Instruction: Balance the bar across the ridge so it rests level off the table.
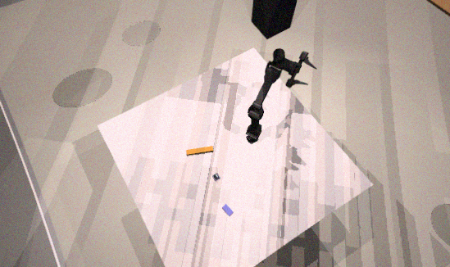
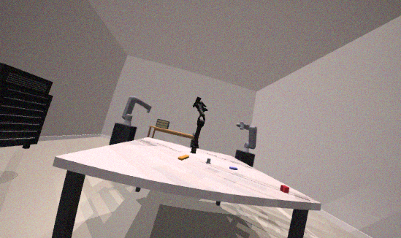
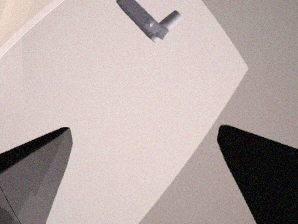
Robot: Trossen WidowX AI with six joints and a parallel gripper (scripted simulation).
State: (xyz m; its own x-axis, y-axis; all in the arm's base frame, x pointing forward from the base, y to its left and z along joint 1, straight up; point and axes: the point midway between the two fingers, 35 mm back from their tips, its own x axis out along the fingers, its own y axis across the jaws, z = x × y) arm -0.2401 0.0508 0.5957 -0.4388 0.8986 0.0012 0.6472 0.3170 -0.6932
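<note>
My gripper tip is now 600 mm short of the bar, 590 mm above it and 190 mm to the left of it. Round my gripper tip: red block 1000 mm ahead, 580 mm below, 420 mm to the left; blue block 650 mm ahead, 590 mm below, 240 mm to the left.
</note>
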